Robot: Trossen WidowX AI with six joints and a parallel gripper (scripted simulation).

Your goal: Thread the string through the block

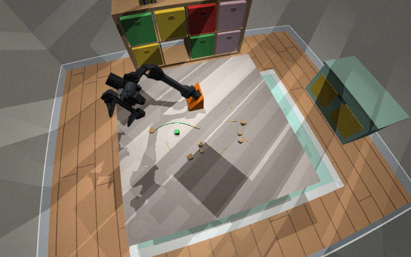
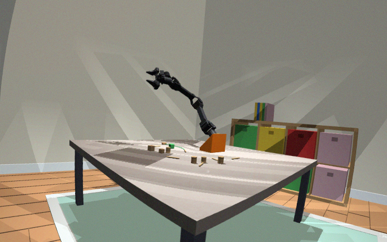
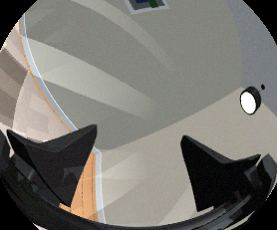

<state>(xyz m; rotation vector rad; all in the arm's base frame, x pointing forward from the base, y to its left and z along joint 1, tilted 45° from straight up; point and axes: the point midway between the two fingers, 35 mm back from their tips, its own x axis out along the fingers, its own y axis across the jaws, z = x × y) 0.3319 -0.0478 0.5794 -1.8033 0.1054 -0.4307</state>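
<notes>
The green block lies 510 mm below my gripper tip, 210 mm to the left of it and 120 mm behind it. The rest, counted from my gripper tip: round wooden button 520 mm below, 210 mm behind, 50 mm to the left; then square wooden block 510 mm below, 240 mm to the left, 90 mm ahead; then loose stick 520 mm below, 120 mm to the left, 70 mm behind.
</notes>
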